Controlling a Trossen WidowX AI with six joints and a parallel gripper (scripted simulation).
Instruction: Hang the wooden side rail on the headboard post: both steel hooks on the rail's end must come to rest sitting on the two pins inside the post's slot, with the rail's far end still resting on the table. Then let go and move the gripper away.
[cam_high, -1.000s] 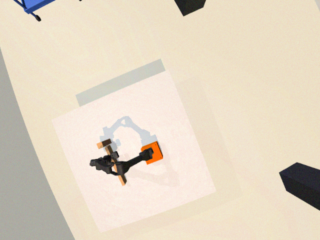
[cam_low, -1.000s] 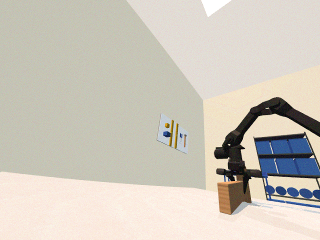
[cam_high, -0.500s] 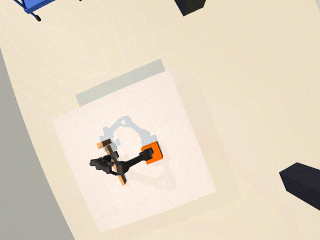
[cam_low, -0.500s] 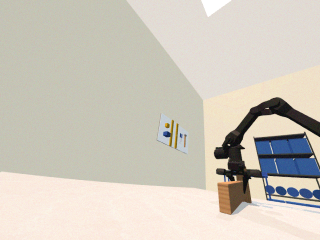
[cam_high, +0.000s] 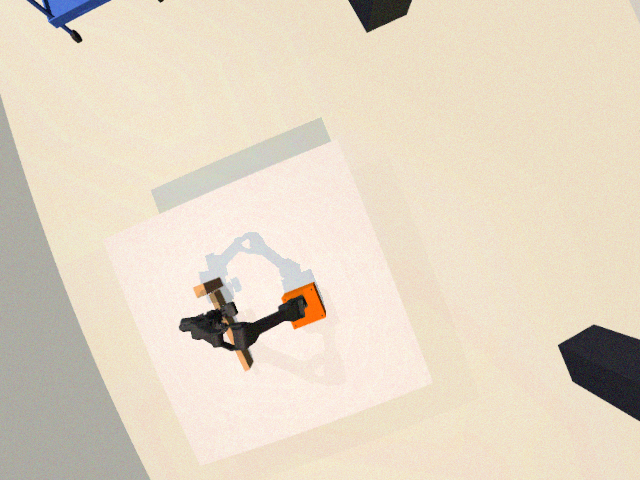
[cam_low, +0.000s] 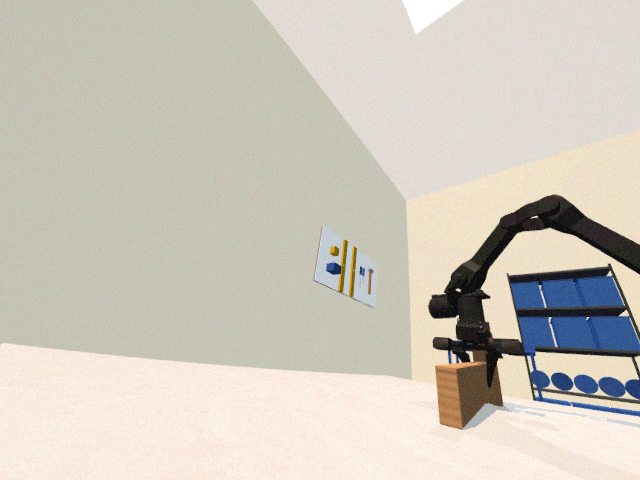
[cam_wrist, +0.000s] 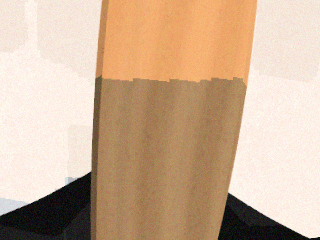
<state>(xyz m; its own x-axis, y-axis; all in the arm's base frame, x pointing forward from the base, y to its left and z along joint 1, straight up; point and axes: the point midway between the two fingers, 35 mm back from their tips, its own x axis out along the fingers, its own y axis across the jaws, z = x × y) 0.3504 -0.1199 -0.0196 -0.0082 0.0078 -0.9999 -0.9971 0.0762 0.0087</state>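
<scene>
The wooden headboard post is 13 cm to the right of my gripper tip, 4 cm above it and 1 cm behind it.
</scene>
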